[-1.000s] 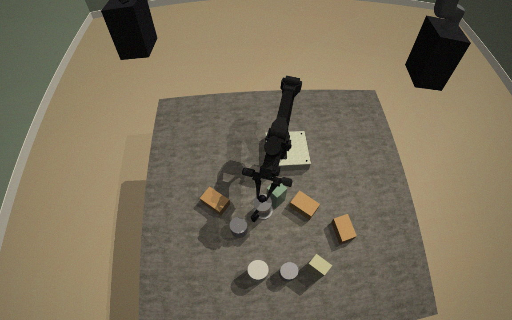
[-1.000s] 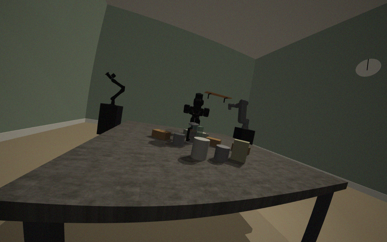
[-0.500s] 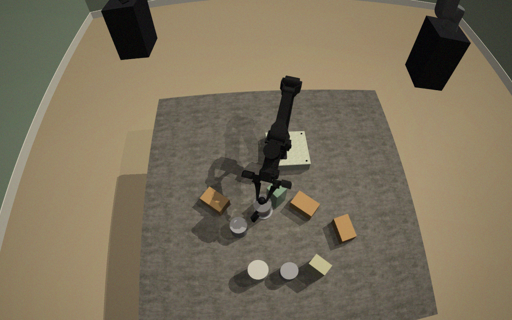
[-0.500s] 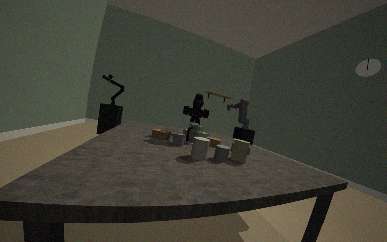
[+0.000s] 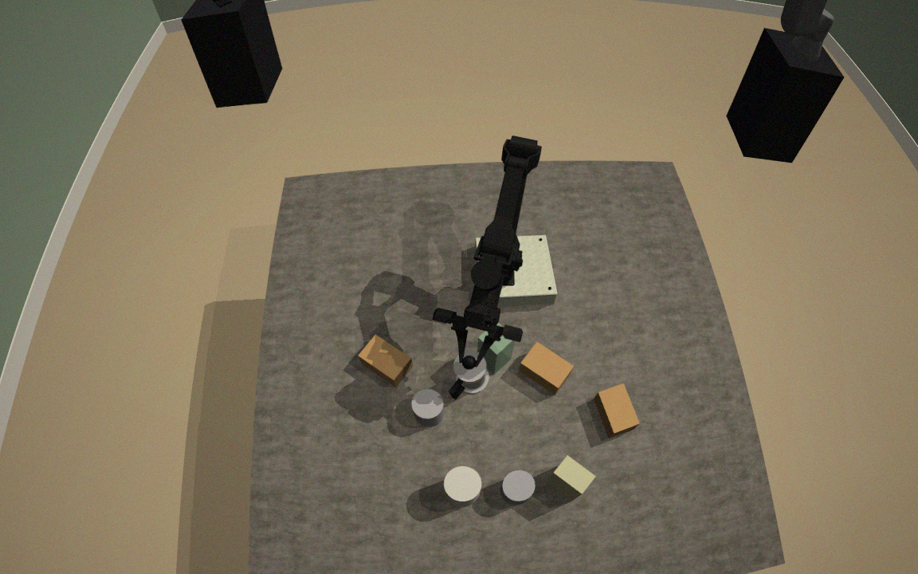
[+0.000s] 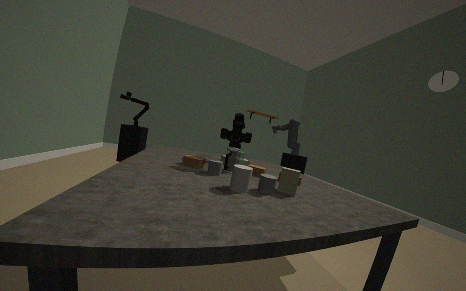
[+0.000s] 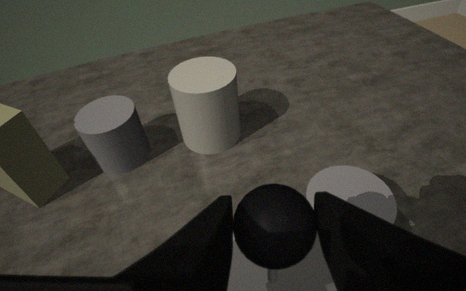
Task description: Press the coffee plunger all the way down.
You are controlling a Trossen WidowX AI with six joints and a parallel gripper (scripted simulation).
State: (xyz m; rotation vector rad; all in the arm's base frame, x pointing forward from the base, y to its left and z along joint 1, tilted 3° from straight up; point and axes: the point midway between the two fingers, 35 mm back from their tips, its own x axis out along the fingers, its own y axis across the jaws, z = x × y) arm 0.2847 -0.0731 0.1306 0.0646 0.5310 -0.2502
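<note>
Right now the coffee press is 9 cm below my gripper tip and 1 cm behind it. Round my gripper tip: yellowish block: 23 cm to the left, 23 cm ahead, 13 cm below; then pale green block: 12 cm below, 9 cm behind, 6 cm to the left.
</note>
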